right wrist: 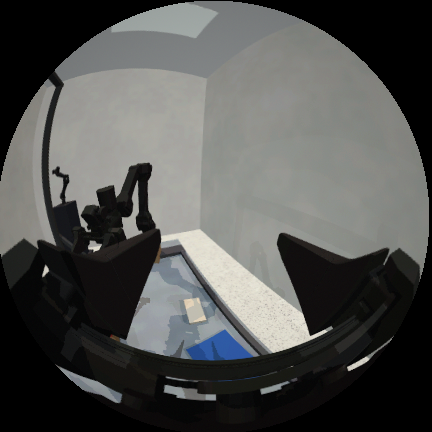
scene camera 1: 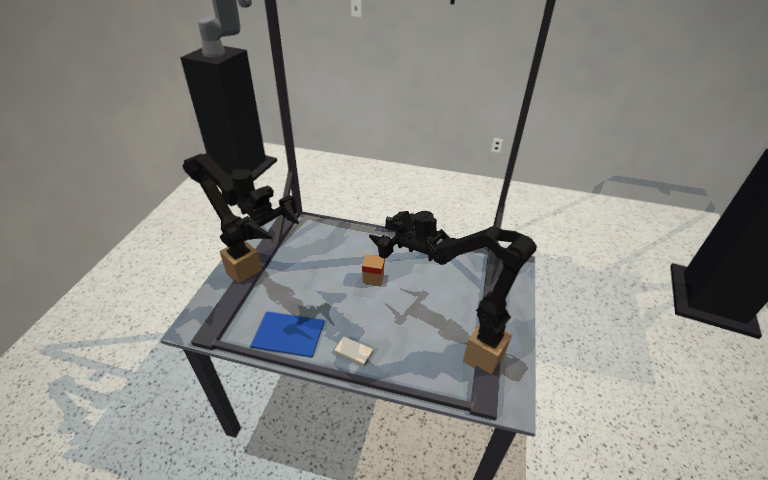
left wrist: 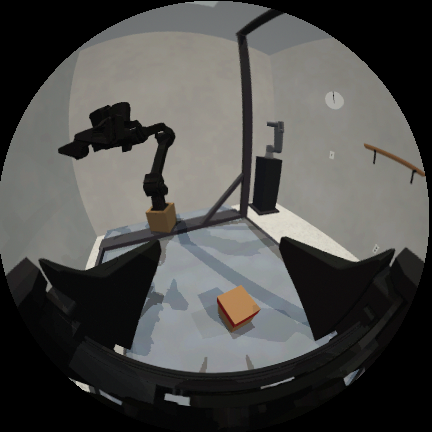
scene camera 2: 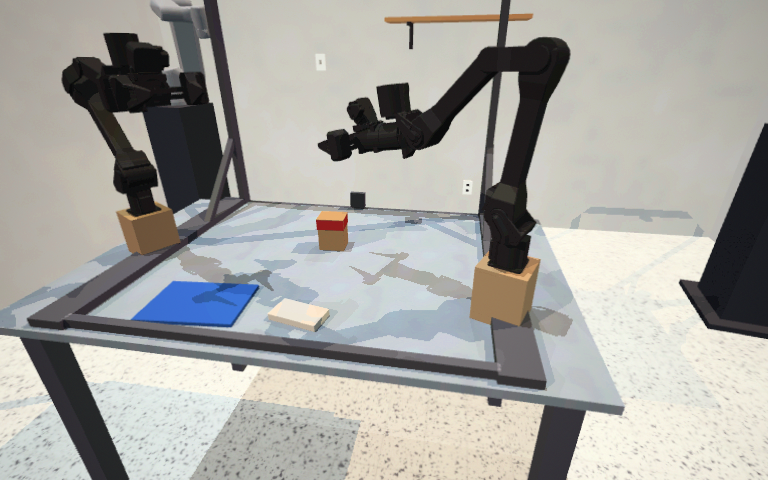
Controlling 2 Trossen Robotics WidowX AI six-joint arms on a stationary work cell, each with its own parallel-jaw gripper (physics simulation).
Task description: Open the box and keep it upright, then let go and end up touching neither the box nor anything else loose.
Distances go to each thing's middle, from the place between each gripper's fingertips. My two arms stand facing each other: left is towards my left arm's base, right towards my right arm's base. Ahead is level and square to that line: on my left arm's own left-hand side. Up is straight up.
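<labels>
The cream block [scene camera 2: 301,315] is 40 mm to the left of my left hand, 270 mm ahead of it and 300 mm below it. From my left hand, the blue mat [scene camera 2: 181,303] is 200 mm to the right, 300 mm ahead and 300 mm below. The arm mounting block [scene camera 2: 501,298] is far to the left of my left hand, a good way ahead of it and a good way below it.
My right hand is 50 mm short of the blue mat, 20 mm to the left of it and 430 mm above it. The cream block is 20 mm ahead of my right hand, 210 mm to the left of it and 430 mm below it, while the arm mounting block is a fair way behind my right hand, far to the left of it and far below it. By its middle, the cream block is nearer to my left hand than to my right hand.
</labels>
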